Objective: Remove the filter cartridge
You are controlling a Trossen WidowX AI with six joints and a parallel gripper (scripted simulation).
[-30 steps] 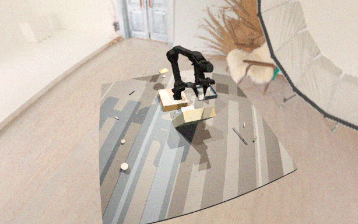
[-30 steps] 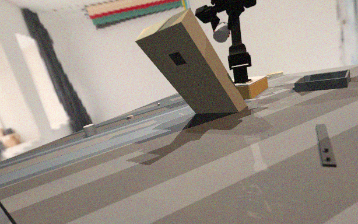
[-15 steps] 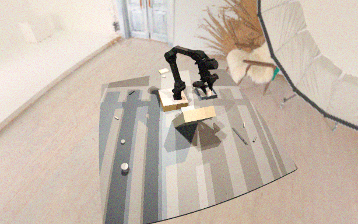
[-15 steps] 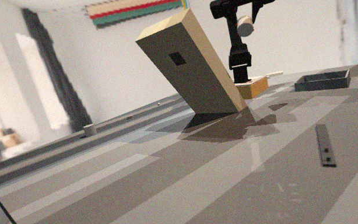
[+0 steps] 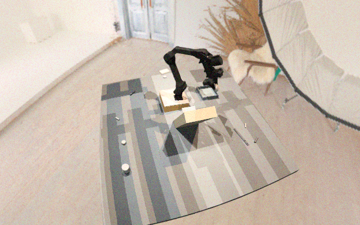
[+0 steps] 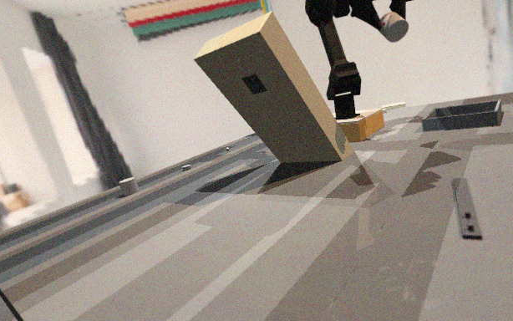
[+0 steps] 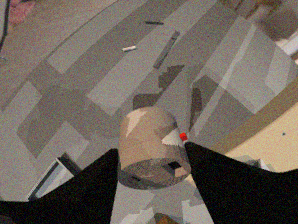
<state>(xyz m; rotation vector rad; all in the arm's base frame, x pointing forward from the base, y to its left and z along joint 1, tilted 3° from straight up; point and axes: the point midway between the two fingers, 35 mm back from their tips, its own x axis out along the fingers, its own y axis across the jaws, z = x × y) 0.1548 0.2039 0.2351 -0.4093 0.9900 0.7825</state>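
Right now my gripper tip is 25 cm above the tray, 24 cm past it and 5 cm to the right of it. From my gripper tip the other things lie so: tan service panel (20 cm to the right, 15 cm ahead, 10 cm below); grey filter cartridge (right at my gripper tip).
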